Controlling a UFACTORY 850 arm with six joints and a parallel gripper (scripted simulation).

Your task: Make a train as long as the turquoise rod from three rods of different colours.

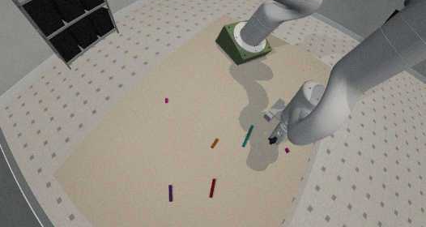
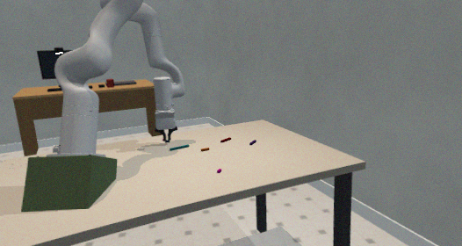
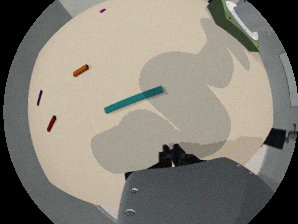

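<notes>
Right now my hand is 2 cm above the blue rod. From my hand the other things lie so: red rod: 28 cm ahead, 13 cm to the right, 3 cm below; then turquoise rod: 10 cm to the right, 3 cm below, 3 cm ahead; then orange rod: 20 cm to the right, 12 cm ahead, 3 cm below.
</notes>
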